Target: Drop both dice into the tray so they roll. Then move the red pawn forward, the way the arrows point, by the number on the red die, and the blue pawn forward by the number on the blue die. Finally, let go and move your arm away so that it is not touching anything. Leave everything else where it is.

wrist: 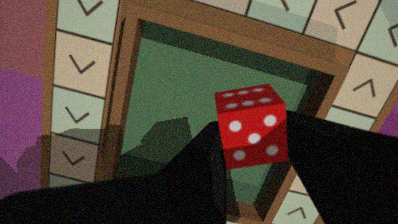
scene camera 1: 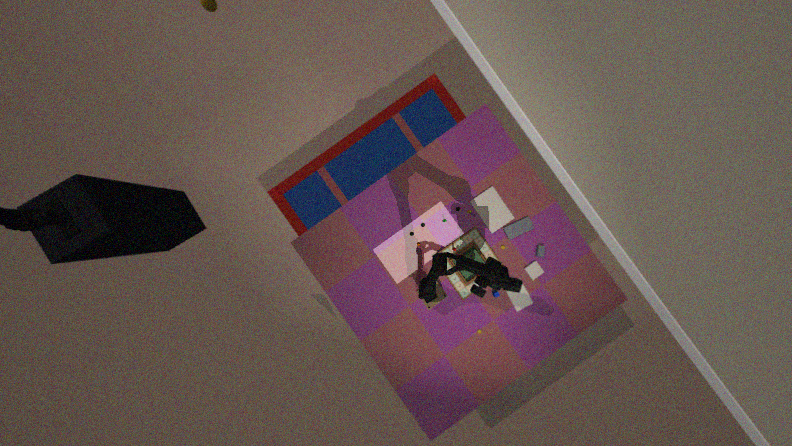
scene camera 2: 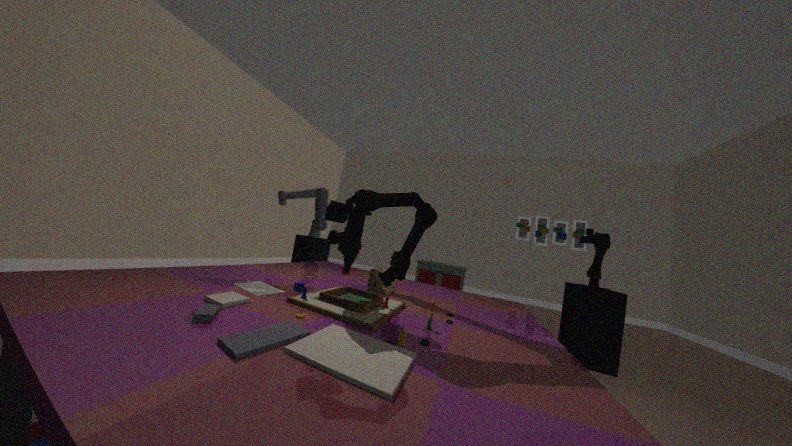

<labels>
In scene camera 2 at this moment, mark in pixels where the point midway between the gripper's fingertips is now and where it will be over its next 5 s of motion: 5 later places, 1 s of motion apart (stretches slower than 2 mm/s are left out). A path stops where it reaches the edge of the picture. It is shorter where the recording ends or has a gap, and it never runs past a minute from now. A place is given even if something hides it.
My gripper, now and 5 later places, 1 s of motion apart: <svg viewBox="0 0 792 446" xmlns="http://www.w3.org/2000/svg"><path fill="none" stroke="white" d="M346 270L353 278L357 267L360 258L325 267L300 274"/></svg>
</labels>
